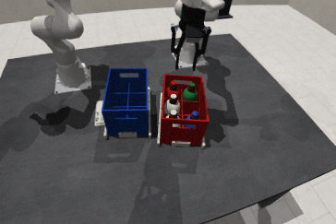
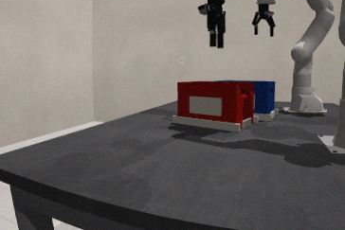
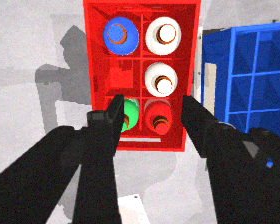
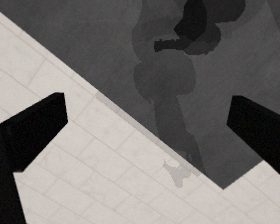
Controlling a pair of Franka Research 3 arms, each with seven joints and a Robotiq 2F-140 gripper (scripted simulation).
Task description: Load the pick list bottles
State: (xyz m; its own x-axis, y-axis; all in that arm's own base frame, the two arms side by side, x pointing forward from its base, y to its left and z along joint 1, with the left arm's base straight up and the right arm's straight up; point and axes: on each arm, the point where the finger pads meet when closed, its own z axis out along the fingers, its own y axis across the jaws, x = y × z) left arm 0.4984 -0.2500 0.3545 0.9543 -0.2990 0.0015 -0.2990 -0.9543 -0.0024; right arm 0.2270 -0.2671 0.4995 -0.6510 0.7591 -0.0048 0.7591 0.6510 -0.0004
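Observation:
The blue bottle lies 100 mm ahead of my left hand, 20 mm to the left of it and 270 mm below it. From my left hand the other things lie so: green bottle 60 mm behind, 90 mm to the left, 270 mm below; then red bottle 100 mm behind, 10 mm to the left, 270 mm below; then red crate 20 mm to the left, 270 mm below.

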